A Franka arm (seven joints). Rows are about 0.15 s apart.
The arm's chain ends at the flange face. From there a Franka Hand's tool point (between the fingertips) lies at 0.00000 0.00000 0.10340 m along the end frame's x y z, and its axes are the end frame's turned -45 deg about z.
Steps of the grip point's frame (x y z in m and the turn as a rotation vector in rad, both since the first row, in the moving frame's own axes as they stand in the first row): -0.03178, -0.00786, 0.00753, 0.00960, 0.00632, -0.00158; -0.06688, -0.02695, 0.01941, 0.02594, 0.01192, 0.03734; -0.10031, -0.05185, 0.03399, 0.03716, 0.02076, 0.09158
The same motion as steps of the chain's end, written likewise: -0.02779, 0.01808, 0.00754, 0.01126, -0.00232, -0.00158; -0.06537, 0.03102, 0.01945, 0.02677, -0.00991, 0.03734; -0.10659, 0.03855, 0.03408, 0.04096, -0.01160, 0.09158
